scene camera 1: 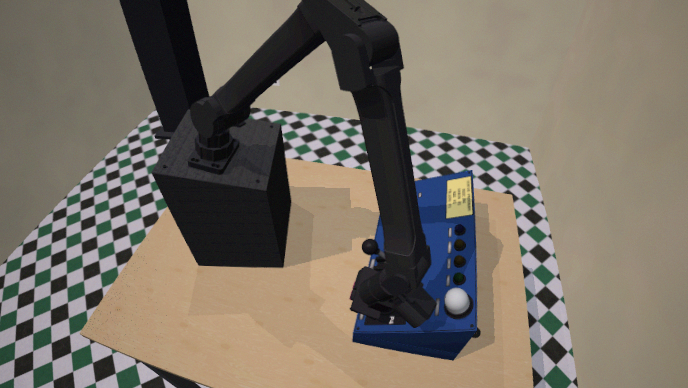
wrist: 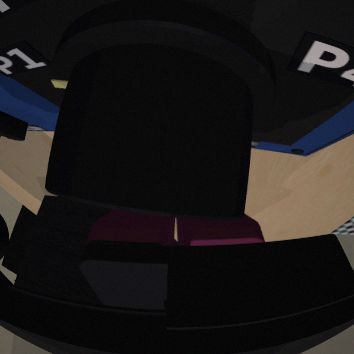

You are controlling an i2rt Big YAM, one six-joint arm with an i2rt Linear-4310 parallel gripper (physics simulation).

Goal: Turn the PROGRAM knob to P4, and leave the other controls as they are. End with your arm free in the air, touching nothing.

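Where they show: gripper, between the fingertips: (scene camera 1: 354, 300); arm's base, origin of its link: (scene camera 1: 214, 154).
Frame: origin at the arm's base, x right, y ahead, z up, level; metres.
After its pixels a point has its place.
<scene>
The black PROGRAM knob (wrist: 150, 130) fills the middle of the wrist view. A small yellow mark (wrist: 59, 84) @[x 0.168, y 0.446, z -0.230 m] shows at its left edge, on the side of the P1 label (wrist: 22, 59) @[x 0.157, y 0.455, z -0.233 m]. The P4 label (wrist: 330, 60) is at the right. My gripper (wrist: 175, 227) is shut and empty; its dark red fingers are together at the knob's lower edge in the wrist view, with the tips partly hidden by the knob. Whether they touch it I cannot tell. In the scene view the arm's wrist covers the knob and fingers, over the near left part of the blue console (scene camera 1: 432, 215) @[x -0.071, y 0.541, z -0.202 m].
A white dome (scene camera 1: 457, 301) @[x 0.227, y 0.570, z -0.125 m] and a column of dark round buttons (scene camera 1: 459, 245) @[x 0.061, y 0.593, z -0.154 m] are on the console's right side. A black ball-topped lever (scene camera 1: 370, 246) @[x 0.076, y 0.383, z -0.174 m] stands at its left edge. A yellow label (scene camera 1: 459, 196) @[x -0.121, y 0.612, z -0.168 m] is at the far end. The arm's black pedestal (scene camera 1: 235, 220) @[x 0.083, y 0.056, z -0.131 m] stands left on the wooden table (scene camera 1: 240, 350) @[x 0.324, y 0.101, z -0.335 m].
</scene>
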